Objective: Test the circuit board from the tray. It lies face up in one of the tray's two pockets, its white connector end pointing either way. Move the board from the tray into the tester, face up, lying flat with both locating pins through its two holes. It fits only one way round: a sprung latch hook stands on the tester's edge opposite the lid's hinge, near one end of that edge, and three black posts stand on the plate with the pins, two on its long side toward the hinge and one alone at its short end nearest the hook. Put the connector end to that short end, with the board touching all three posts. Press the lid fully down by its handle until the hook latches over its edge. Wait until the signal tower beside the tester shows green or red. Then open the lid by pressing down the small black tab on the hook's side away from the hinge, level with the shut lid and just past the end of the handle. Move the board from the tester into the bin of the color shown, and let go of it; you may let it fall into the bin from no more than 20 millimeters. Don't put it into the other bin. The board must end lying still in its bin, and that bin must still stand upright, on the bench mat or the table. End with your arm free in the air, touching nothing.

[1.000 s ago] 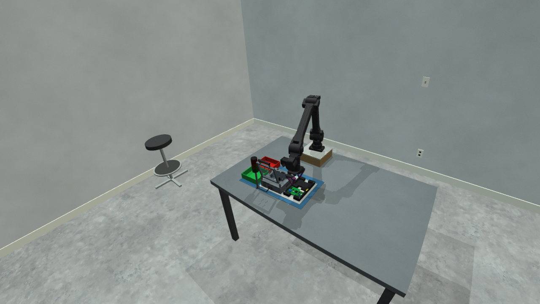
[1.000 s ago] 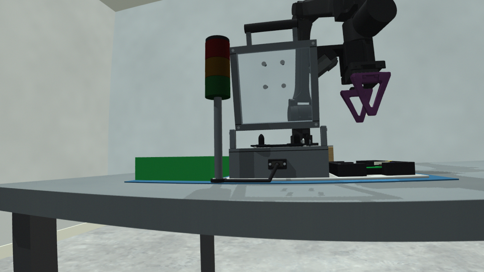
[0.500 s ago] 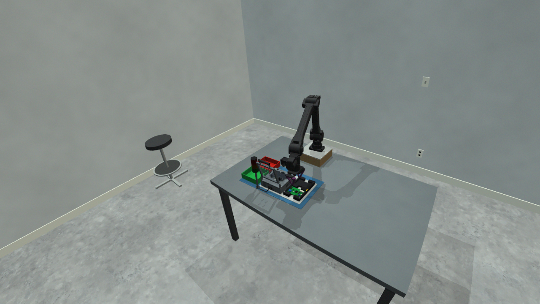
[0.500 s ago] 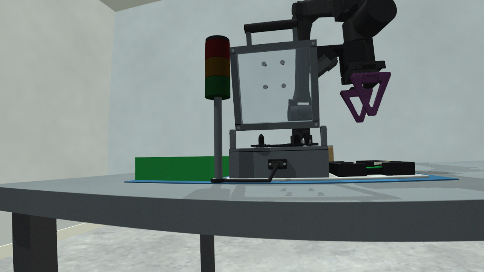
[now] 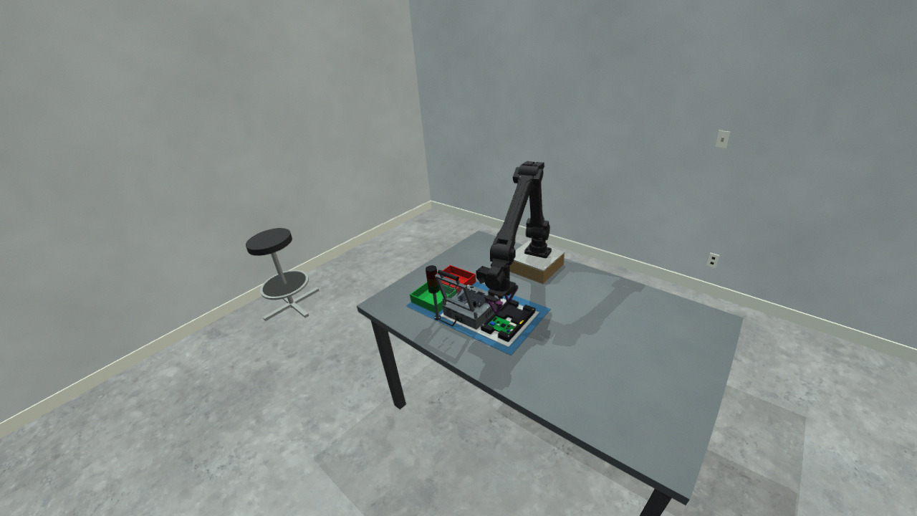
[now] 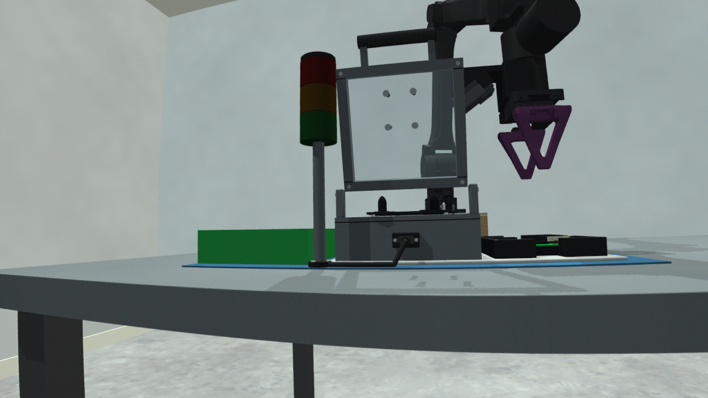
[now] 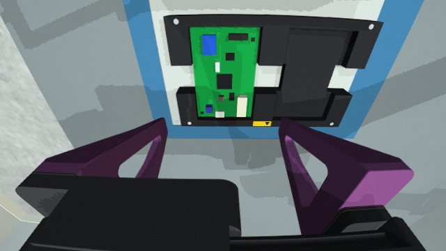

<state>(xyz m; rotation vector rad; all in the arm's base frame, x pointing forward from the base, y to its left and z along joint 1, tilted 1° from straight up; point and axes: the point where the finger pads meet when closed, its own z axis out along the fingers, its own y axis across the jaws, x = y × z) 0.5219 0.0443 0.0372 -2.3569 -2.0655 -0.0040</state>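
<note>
The green circuit board is 100 mm below my hand. From my hand the other things lie so: black tester plate: 60 mm behind, 160 mm to the right, 50 mm below; black latch hook: 120 mm behind, 100 mm to the right, 30 mm below; clear lid: 60 mm ahead, 180 mm to the right, 60 mm above.
</note>
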